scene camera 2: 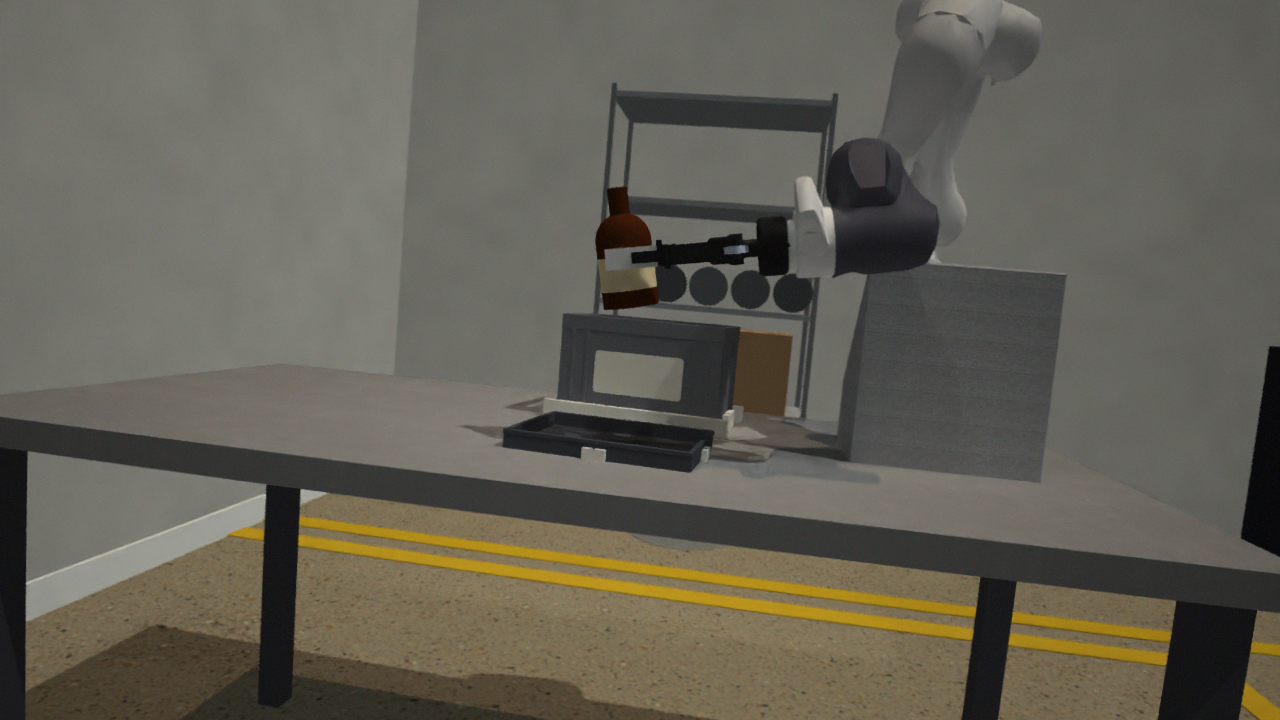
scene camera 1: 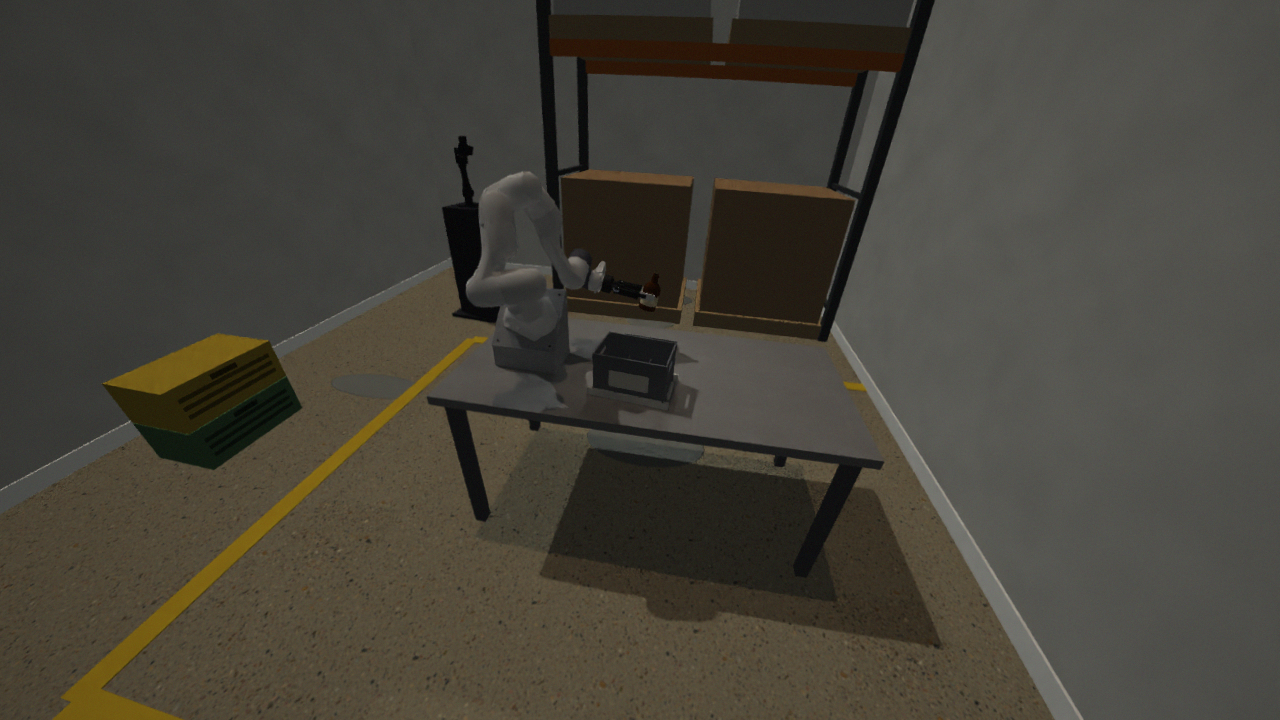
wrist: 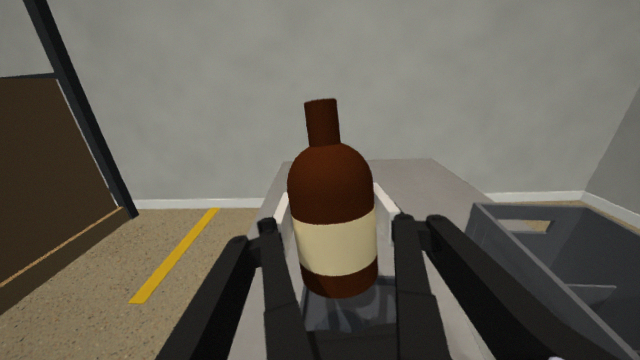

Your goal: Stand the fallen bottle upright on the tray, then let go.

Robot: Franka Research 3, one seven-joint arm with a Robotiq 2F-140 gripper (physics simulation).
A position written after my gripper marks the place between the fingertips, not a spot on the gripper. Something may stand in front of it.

Note:
In view: my gripper (scene camera 2: 610,259) and a brown bottle (scene camera 2: 628,288).
The brown bottle also shows in the wrist view (wrist: 330,186). My gripper is seen too in the wrist view (wrist: 331,200).

